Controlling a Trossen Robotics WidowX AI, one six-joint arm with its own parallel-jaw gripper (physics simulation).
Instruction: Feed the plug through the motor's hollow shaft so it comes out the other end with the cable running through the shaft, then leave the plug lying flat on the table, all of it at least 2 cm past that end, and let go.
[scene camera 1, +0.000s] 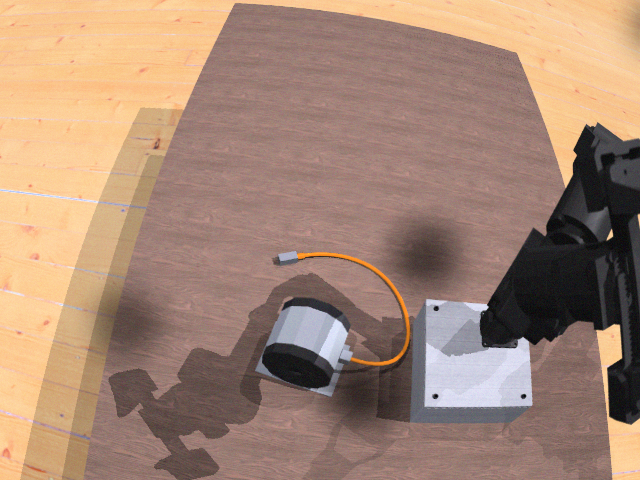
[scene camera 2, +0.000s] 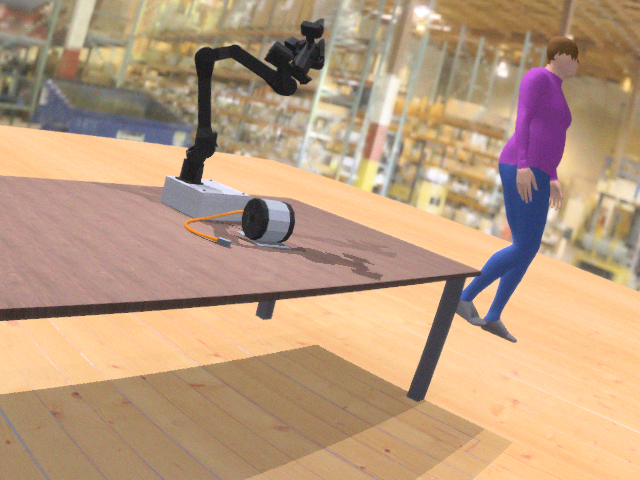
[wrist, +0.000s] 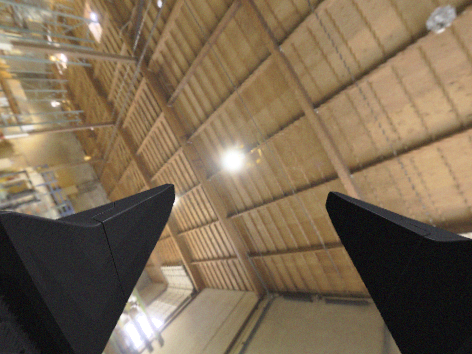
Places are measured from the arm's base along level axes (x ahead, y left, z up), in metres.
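Pixels of known places: gripper, fingertip midpoint: (scene camera 2: 322, 29) (wrist: 251, 195); arm's base, origin of the base link: (scene camera 1: 499, 330) (scene camera 2: 189, 181).
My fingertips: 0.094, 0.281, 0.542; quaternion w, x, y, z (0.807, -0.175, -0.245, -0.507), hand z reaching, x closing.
Observation:
For each thing: its top centre in the pictures, then the offset to it from my fingertips, as dx, dy, dz. Level surfaces: height alone.
- motor, middle of its top: (scene camera 1: 312, 329) (scene camera 2: 272, 201) +0.199, -0.241, -0.518
- small grey plug, middle of its top: (scene camera 1: 288, 256) (scene camera 2: 224, 239) +0.243, -0.418, -0.606
- brown table, its level: dz -0.620
The motor (scene camera 1: 310, 333) (scene camera 2: 278, 222) is a light grey drum with black end caps, lying on its side on a thin plate (scene camera 1: 333, 388) (scene camera 2: 276, 245). An orange cable (scene camera 1: 408, 330) (scene camera 2: 186, 224) leaves a small block on the motor's side and curves round in a wide arc outside the motor. It ends in the small grey plug (scene camera 1: 287, 258) (scene camera 2: 223, 241), which lies on the table apart from the motor's upper end in scene camera 1. The shaft's inside cannot be made out. My gripper (scene camera 2: 317, 50) (wrist: 251, 195) is open and empty, raised high above the table and far from the plug.
The arm stands on a grey box (scene camera 1: 475, 374) (scene camera 2: 180, 196) beside the cable's arc. The brown table (scene camera 1: 361, 129) (scene camera 2: 103, 248) carries the arm's shadow around the motor. A person (scene camera 2: 537, 118) in purple and blue is beyond the table. The wrist view faces the ceiling.

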